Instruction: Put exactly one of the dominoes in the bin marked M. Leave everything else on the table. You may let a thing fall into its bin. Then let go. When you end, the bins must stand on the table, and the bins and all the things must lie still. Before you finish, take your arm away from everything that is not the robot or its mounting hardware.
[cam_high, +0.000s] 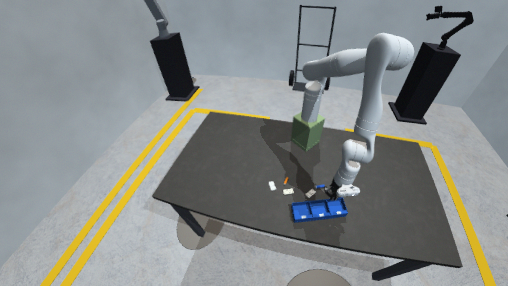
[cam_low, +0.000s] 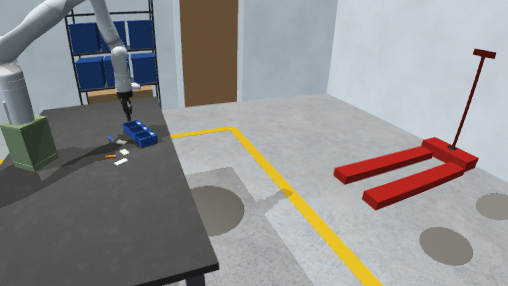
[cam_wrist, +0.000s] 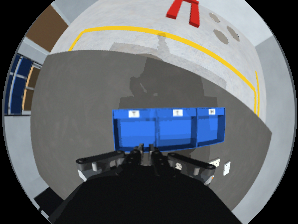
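My hand is 50 mm past the white domino, 90 mm to the left of it and 80 mm above it. Also, from my hand: small orange piece 110 mm behind, 230 mm to the right, 80 mm below; then small blue piece 100 mm behind, 50 mm to the right, 80 mm below; then blue three-compartment bin 40 mm ahead, 50 mm to the right, 70 mm below.
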